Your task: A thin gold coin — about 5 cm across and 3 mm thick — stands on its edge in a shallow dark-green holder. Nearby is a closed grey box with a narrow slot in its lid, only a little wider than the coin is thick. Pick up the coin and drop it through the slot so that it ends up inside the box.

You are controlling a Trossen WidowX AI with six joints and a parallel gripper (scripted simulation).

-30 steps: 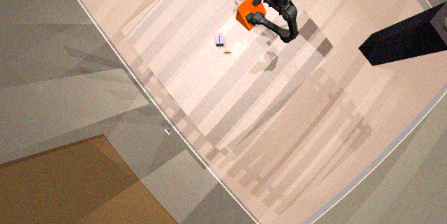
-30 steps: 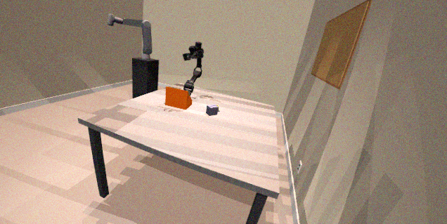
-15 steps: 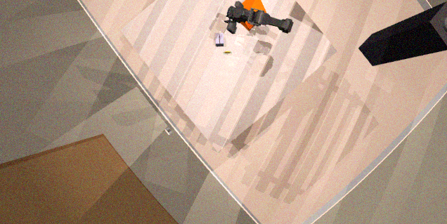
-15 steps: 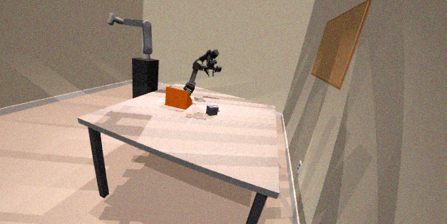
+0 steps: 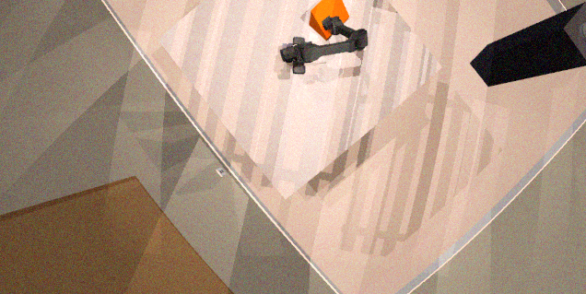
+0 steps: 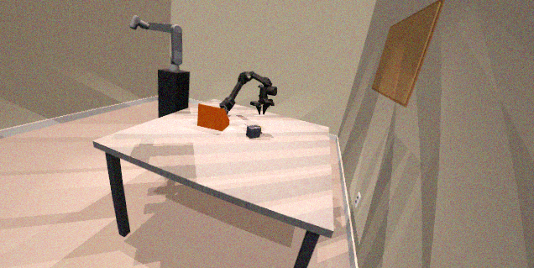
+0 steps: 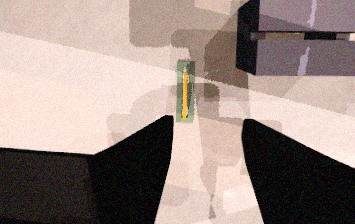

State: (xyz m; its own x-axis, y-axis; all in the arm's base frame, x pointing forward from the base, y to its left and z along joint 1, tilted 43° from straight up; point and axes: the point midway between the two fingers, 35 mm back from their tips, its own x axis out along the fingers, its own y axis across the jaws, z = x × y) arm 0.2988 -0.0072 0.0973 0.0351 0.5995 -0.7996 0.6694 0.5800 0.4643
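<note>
My gripper tip is 120 mm above the gold coin and 20 mm to the right of it.
</note>
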